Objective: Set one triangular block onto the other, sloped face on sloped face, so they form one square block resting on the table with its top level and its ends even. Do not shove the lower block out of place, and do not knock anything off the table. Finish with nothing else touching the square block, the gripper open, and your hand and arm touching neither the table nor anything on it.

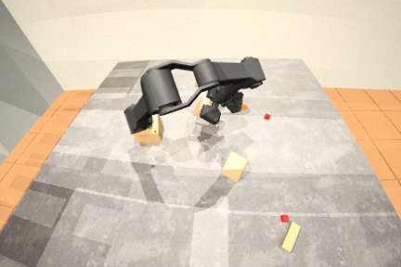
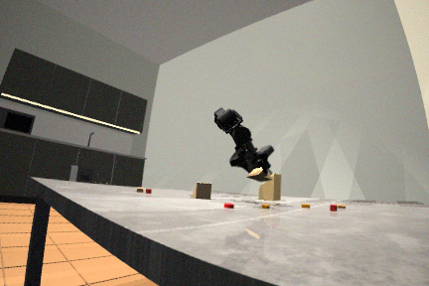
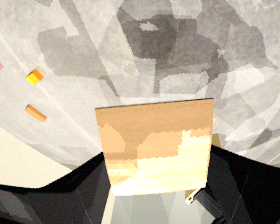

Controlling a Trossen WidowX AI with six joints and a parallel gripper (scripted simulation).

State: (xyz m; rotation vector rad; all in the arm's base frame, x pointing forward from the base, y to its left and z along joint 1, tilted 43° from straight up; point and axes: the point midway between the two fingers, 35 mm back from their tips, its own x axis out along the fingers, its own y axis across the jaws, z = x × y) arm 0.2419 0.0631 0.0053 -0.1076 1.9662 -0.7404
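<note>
My gripper tip is 10 mm below the tan triangular block.
</note>
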